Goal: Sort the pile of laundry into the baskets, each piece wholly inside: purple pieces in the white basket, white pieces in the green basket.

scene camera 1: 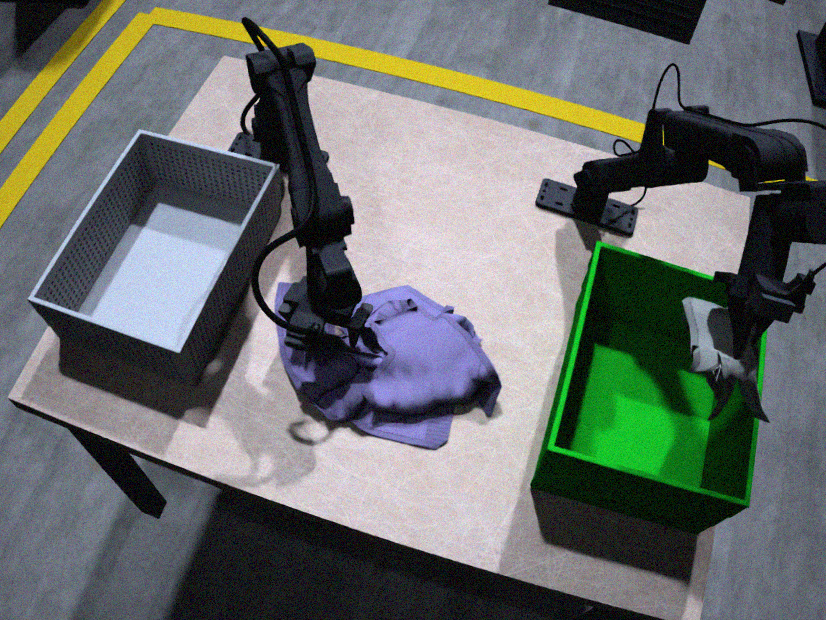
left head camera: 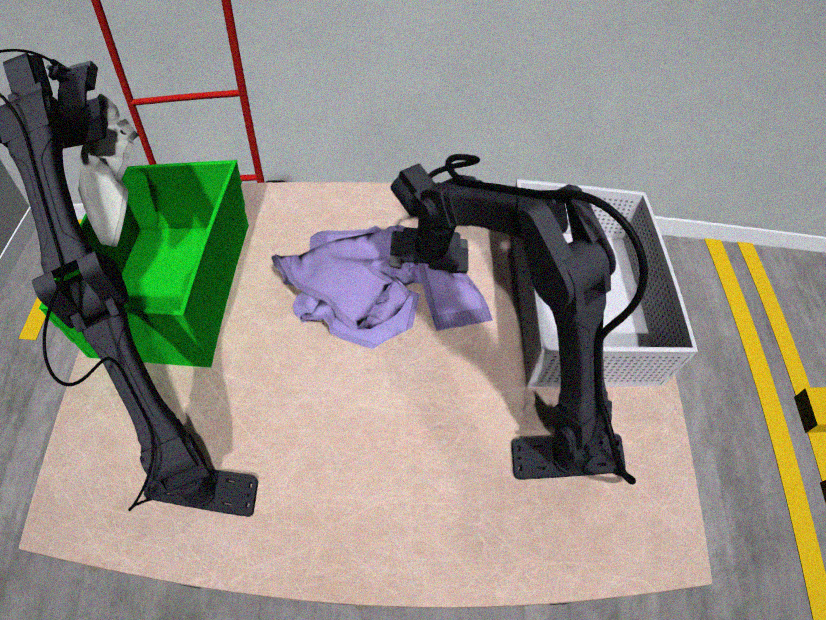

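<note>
A white cloth [left head camera: 103,200] [scene camera 1: 697,333] hangs from my left gripper [left head camera: 118,133] [scene camera 1: 737,393], which is shut on it over the outer side of the green basket [left head camera: 223,280] [scene camera 1: 640,477]. Crumpled purple laundry [left head camera: 340,280] [scene camera 1: 427,360] lies in a pile mid-table, with a flap toward the white basket [left head camera: 613,368] [scene camera 1: 120,353]; I cannot tell how many pieces it holds. My right gripper [left head camera: 398,258] [scene camera 1: 373,348] is open, low at the purple pile, its fingertips partly hidden against the cloth. The visible floor of each basket shows no laundry.
The table [left head camera: 373,467] [scene camera 1: 453,186] carries both arm bases. The right arm passes beside and partly over the white basket in the left head camera. A red metal frame [left head camera: 186,97] stands behind the table. Yellow stripes [left head camera: 767,400] [scene camera 1: 427,72] mark the floor.
</note>
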